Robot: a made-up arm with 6 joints.
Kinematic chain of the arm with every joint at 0, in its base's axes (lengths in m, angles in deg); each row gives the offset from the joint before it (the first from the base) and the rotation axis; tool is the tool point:
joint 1: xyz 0 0 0.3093 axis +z
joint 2: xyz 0 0 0 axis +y
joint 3: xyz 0 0 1.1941 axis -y
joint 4: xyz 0 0 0 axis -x
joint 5: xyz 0.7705 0 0 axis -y
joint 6: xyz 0 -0.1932 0 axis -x
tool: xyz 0 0 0
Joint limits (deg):
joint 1: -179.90..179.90
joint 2: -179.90..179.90
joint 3: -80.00..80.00
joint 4: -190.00..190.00
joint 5: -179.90..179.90
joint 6: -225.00..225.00
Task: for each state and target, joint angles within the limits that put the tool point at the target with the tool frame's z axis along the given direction. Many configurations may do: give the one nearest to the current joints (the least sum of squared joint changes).
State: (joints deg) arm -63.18 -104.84 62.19 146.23 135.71 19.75
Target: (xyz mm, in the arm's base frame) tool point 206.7 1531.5 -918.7 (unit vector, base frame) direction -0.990 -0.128 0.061
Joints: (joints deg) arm -92.93 -132.83 68.62 131.55 165.73 40.17
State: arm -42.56 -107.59 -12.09 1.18 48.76 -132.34
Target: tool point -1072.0 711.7 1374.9 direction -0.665 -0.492 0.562
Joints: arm -41.24 -75.49 16.78 27.37 67.50 -127.97
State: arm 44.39 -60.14 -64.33 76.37 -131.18 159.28
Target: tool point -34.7 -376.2 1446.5 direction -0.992 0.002 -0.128
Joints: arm 69.20 -56.28 -31.33 58.42 -155.28 152.69
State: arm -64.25 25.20 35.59 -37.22 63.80 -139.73
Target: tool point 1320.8 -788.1 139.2 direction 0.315 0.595 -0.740
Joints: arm -28.12 66.09 23.38 -67.91 31.10 -165.39
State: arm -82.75 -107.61 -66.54 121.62 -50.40 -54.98
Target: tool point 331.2 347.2 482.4 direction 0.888 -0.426 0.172
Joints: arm -110.38 -89.67 -80.00 168.86 -72.08 -82.89
